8 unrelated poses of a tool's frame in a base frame.
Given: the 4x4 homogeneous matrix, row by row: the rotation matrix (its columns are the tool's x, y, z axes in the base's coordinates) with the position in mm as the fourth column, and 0 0 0 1 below. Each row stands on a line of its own.
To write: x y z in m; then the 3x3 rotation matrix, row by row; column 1 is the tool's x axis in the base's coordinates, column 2 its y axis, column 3 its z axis. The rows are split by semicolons. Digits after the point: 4 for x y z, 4 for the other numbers.
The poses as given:
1:
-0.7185 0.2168 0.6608 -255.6
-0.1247 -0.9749 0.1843 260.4
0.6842 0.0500 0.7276 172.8
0 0 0 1
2:
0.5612 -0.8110 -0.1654 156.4
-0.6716 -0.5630 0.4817 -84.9
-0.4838 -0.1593 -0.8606 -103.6
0 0 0 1
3:
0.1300 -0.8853 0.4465 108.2
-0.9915 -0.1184 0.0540 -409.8
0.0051 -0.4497 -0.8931 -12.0
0 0 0 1
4:
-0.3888 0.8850 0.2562 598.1
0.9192 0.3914 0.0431 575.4
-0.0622 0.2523 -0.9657 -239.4
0 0 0 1
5:
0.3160 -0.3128 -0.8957 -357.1
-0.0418 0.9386 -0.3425 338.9
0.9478 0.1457 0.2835 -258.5
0 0 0 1
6:
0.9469 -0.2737 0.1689 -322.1
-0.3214 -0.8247 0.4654 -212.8
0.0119 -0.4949 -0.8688 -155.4
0 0 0 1
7:
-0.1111 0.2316 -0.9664 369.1
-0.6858 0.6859 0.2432 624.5
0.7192 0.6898 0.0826 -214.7
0 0 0 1
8:
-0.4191 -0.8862 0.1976 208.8
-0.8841 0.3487 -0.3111 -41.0
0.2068 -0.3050 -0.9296 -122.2
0 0 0 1
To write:
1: -0.2556 0.2604 0.1728; -0.7185 0.2168 0.6608; -0.1247 -0.9749 0.1843; 0.6842 0.0500 0.7276
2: 0.1564 -0.0849 -0.1036; 0.5612 -0.8110 -0.1654; -0.6716 -0.5630 0.4817; -0.4838 -0.1593 -0.8606
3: 0.1082 -0.4098 -0.0120; 0.1300 -0.8853 0.4465; -0.9915 -0.1184 0.0540; 0.0051 -0.4497 -0.8931
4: 0.5981 0.5754 -0.2394; -0.3888 0.8850 0.2562; 0.9192 0.3914 0.0431; -0.0622 0.2523 -0.9657
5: -0.3571 0.3389 -0.2585; 0.3160 -0.3128 -0.8957; -0.0418 0.9386 -0.3425; 0.9478 0.1457 0.2835
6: -0.3221 -0.2128 -0.1554; 0.9469 -0.2737 0.1689; -0.3214 -0.8247 0.4654; 0.0119 -0.4949 -0.8688
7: 0.3691 0.6245 -0.2147; -0.1111 0.2316 -0.9664; -0.6858 0.6859 0.2432; 0.7192 0.6898 0.0826
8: 0.2088 -0.0410 -0.1222; -0.4191 -0.8862 0.1976; -0.8841 0.3487 -0.3111; 0.2068 -0.3050 -0.9296
